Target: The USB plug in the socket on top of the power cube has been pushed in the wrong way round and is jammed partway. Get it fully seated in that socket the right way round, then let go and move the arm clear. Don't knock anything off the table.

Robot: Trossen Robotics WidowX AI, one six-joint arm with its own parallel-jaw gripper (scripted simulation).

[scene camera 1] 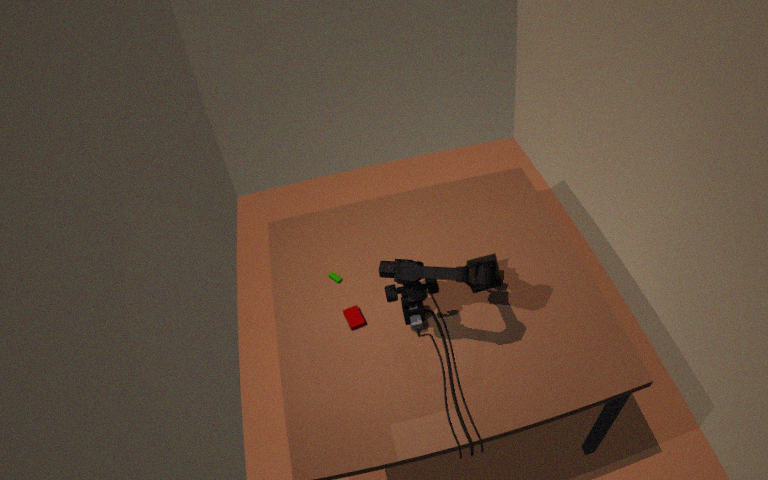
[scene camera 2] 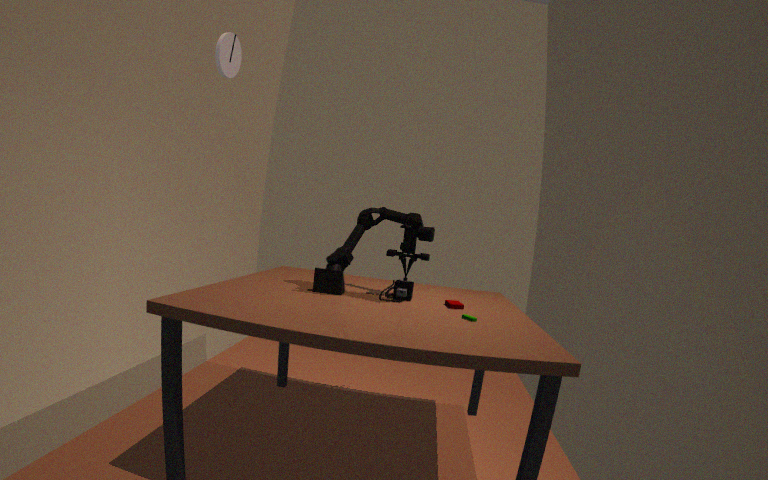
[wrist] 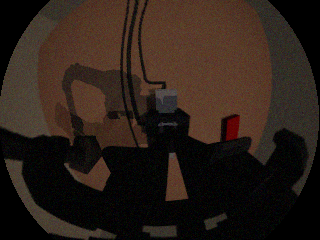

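The gripper's there in the pictures along with a dark power cube, and the wrist view shows the gripper too.
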